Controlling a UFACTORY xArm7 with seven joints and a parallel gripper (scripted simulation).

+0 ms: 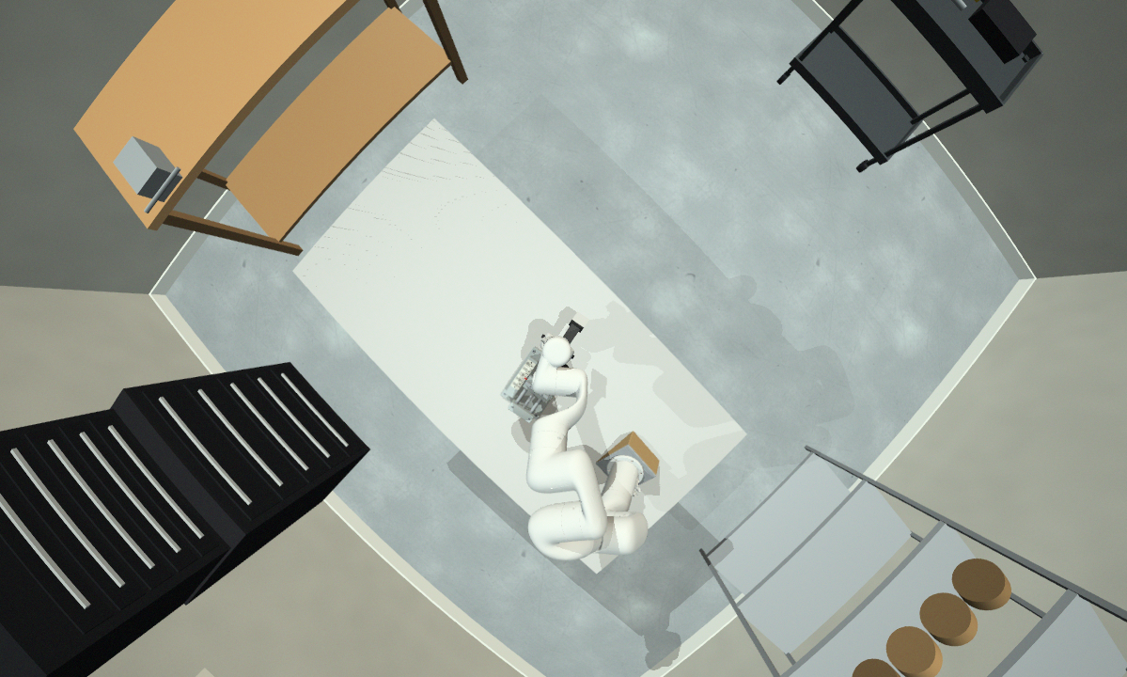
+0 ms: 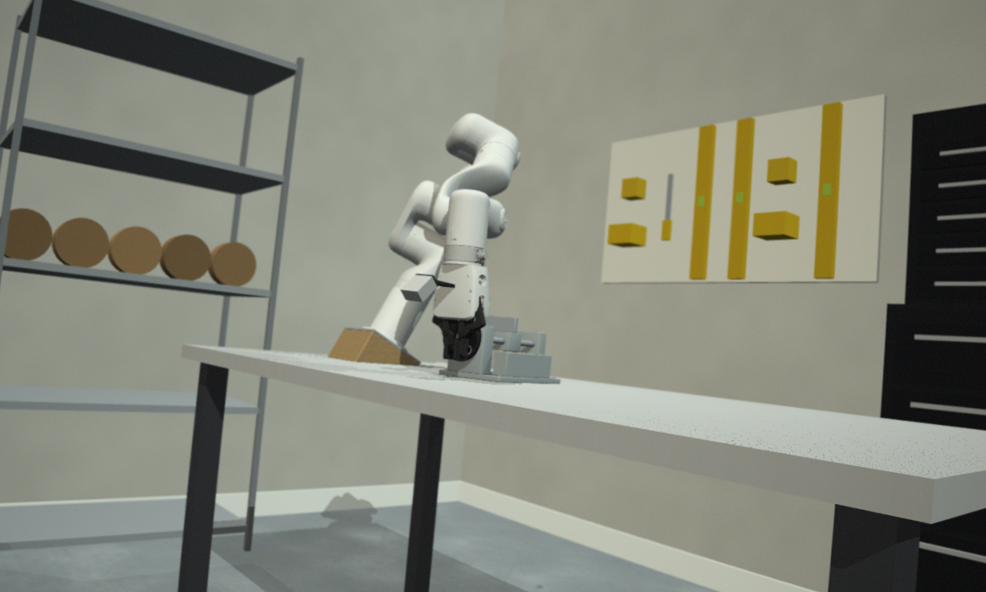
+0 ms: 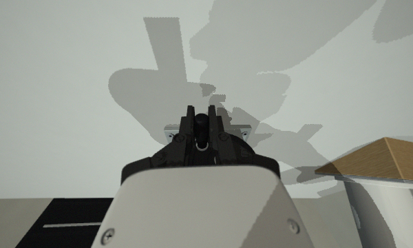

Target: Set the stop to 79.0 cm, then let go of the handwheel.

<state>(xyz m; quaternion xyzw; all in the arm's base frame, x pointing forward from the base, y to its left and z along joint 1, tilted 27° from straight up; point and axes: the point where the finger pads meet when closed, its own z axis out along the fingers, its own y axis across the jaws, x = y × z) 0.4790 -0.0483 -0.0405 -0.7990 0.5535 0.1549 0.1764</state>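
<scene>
My hand is 1 cm past the black handwheel and 2 cm to the right of it.
</scene>
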